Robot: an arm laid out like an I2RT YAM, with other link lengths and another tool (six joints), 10 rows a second.
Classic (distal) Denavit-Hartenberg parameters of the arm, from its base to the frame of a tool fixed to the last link. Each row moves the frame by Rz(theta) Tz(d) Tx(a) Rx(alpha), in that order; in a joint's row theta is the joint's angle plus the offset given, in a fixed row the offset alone. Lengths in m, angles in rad.
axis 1: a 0.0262  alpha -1.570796  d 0.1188  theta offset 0
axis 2: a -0.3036  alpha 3.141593  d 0  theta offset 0
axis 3: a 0.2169  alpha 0  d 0  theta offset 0.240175
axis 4: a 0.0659  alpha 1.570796  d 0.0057  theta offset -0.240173
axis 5: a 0  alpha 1.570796  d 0.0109  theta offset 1.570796
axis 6: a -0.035  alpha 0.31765  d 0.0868  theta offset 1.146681
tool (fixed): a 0  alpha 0  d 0.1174  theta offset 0
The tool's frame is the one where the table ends.
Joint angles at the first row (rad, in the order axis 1, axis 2, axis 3, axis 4, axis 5, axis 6):
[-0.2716 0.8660 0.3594 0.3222 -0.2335 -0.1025]
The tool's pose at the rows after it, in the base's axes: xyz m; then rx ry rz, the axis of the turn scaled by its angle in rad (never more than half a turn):
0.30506 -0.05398 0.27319 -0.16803 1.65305 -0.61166
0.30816 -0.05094 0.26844 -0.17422 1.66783 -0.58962
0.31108 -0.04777 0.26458 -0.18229 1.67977 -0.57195
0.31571 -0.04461 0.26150 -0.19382 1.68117 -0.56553
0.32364 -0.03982 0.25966 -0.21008 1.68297 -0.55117
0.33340 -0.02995 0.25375 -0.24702 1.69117 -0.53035
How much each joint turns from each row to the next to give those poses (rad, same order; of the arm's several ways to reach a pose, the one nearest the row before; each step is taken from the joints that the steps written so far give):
[0.0031 0.0362 -0.0065 0.0168 -0.0148 0.0102]
[0.0089 0.0178 -0.0019 0.0046 -0.0071 0.0085]
[0.0105 0.0161 -0.0003 0.0037 -0.0038 0.0052]
[0.0177 0.0273 -0.0067 0.0304 0.0074 -0.0011]
[0.0228 0.0413 0.0042 0.0321 0.0044 0.0007]
[0.0375 0.0527 0.0030 0.0327 0.0061 -0.0074]

